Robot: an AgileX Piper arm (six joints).
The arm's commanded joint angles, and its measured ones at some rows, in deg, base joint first. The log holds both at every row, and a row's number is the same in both.
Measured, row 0: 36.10, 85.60, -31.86, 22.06, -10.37, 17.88
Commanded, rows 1 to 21: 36.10, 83.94, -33.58, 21.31, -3.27, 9.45; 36.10, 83.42, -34.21, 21.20, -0.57, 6.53; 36.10, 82.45, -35.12, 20.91, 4.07, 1.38; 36.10, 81.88, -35.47, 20.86, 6.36, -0.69; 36.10, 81.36, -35.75, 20.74, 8.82, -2.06; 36.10, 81.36, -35.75, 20.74, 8.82, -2.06; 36.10, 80.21, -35.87, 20.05, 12.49, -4.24; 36.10, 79.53, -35.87, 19.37, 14.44, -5.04; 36.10, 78.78, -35.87, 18.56, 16.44, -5.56; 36.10, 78.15, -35.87, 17.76, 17.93, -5.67; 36.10, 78.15, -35.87, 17.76, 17.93, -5.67; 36.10, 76.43, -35.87, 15.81, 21.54, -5.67; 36.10, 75.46, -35.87, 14.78, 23.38, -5.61; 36.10, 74.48, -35.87, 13.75, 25.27, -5.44; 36.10, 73.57, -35.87, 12.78, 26.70, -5.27; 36.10, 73.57, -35.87, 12.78, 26.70, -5.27; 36.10, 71.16, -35.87, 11.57, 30.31, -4.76; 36.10, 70.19, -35.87, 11.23, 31.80, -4.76; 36.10, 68.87, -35.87, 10.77, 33.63, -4.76; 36.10, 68.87, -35.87, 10.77, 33.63, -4.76; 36.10, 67.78, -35.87, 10.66, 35.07, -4.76
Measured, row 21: 36.10, 69.67, -35.47, 11.80, 31.80, -4.35
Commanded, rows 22 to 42: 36.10, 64.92, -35.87, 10.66, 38.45, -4.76; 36.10, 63.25, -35.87, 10.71, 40.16, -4.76; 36.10, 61.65, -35.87, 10.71, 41.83, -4.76; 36.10, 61.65, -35.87, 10.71, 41.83, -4.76; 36.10, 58.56, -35.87, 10.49, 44.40, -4.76; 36.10, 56.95, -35.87, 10.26, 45.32, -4.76; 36.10, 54.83, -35.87, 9.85, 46.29, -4.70; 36.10, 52.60, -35.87, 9.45, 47.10, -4.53; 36.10, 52.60, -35.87, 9.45, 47.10, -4.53; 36.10, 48.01, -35.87, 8.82, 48.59, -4.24; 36.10, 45.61, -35.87, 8.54, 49.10, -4.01; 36.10, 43.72, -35.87, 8.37, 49.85, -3.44; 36.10, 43.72, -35.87, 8.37, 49.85, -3.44; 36.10, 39.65, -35.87, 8.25, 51.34, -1.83; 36.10, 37.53, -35.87, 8.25, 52.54, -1.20; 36.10, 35.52, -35.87, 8.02, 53.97, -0.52; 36.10, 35.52, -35.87, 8.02, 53.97, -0.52; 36.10, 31.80, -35.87, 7.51, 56.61, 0.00; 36.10, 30.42, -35.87, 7.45, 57.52, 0.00; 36.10, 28.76, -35.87, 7.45, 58.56, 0.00; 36.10, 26.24, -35.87, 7.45, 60.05, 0.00
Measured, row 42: 36.10, 29.74, -35.58, 8.02, 57.35, -0.69
